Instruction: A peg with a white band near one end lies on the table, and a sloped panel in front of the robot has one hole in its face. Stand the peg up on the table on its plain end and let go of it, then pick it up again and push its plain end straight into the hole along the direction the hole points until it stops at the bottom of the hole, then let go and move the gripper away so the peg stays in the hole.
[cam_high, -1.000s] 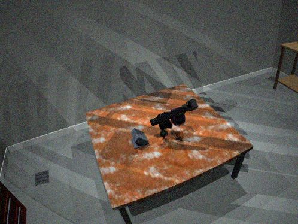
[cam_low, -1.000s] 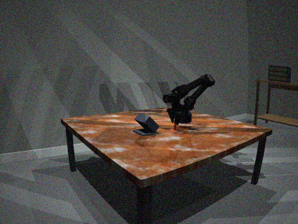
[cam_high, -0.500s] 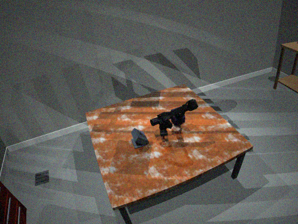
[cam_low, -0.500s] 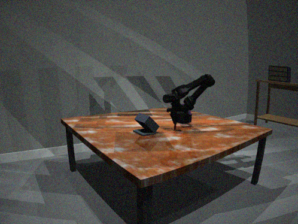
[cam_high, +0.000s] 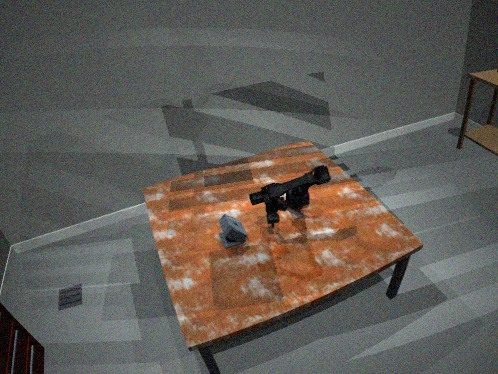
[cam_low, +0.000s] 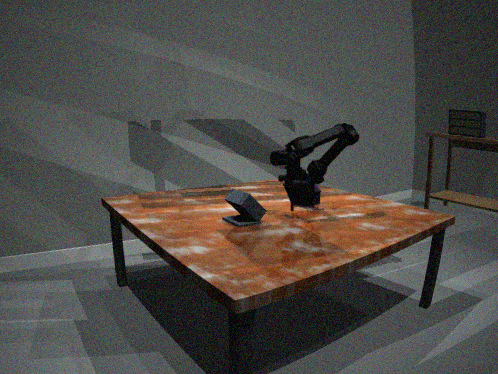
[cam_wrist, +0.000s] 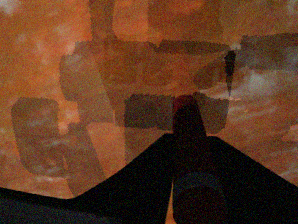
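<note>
Right now my gripper tip is 19 cm short of the sloped panel and 8 cm to the left of it. The rest, counted from my gripper tip: peg 2 cm above.
</note>
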